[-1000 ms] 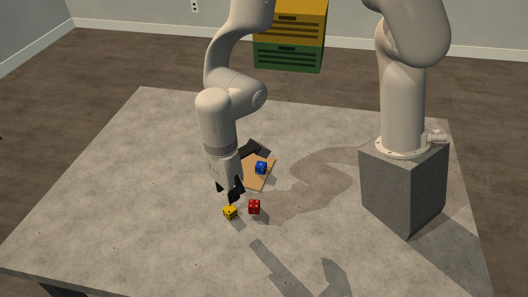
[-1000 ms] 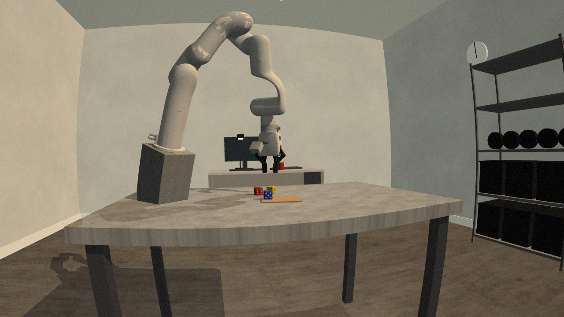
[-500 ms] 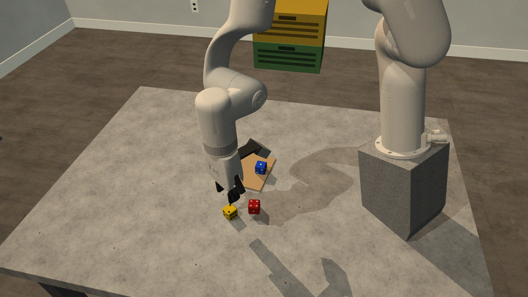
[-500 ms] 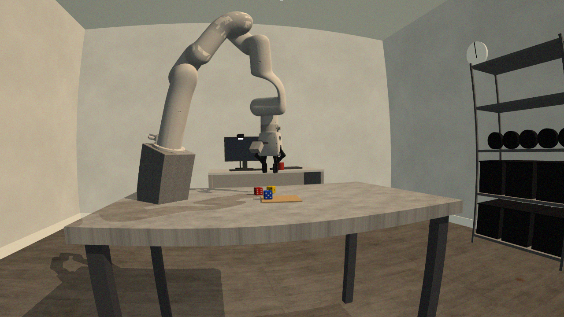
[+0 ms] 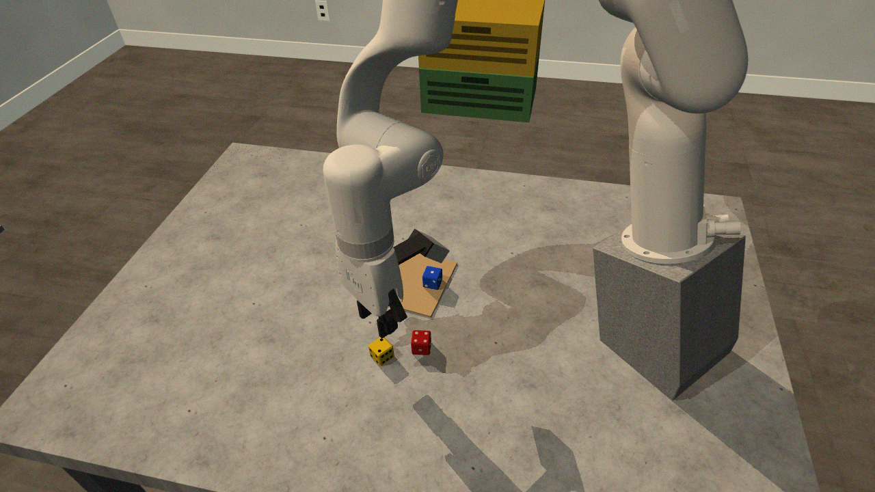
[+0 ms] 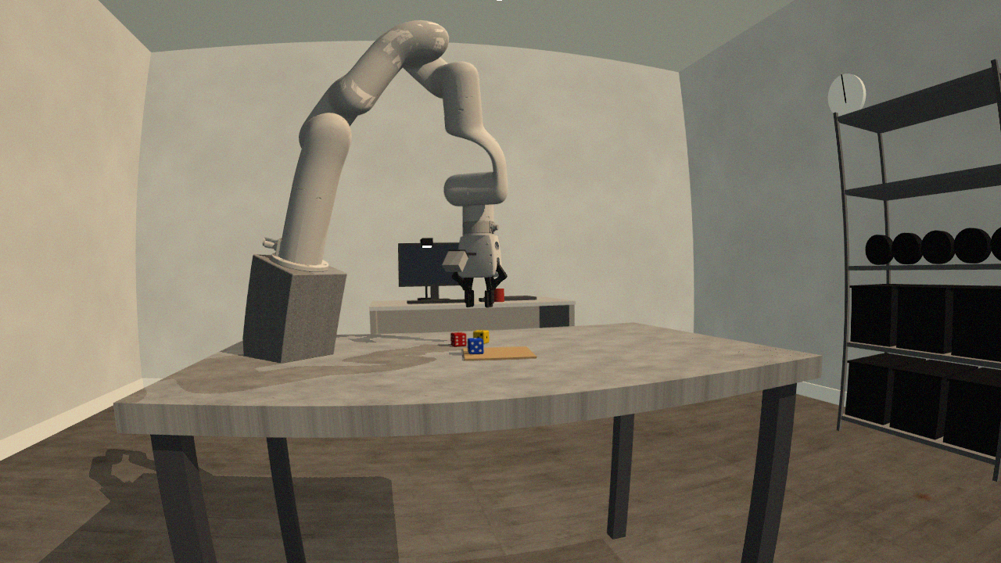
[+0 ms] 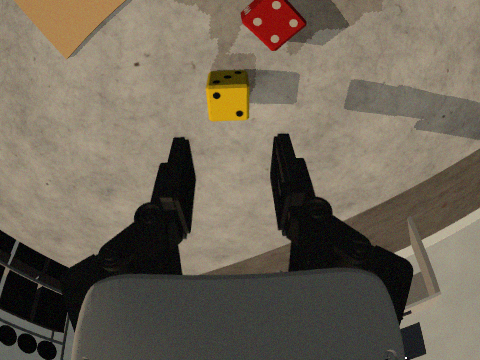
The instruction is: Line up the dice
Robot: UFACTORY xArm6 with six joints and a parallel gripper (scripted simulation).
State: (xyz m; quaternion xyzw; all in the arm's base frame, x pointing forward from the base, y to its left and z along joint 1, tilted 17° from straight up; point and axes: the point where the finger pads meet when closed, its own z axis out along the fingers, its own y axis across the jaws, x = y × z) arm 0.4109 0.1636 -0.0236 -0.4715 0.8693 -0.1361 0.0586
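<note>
My gripper is now 9 cm above the yellow die. Round my hand: red die: 9 cm below, 6 cm behind, 3 cm to the right; blue die: 17 cm to the right, 9 cm below, 4 cm behind; mat: 17 cm to the right, 10 cm below, 1 cm ahead.
</note>
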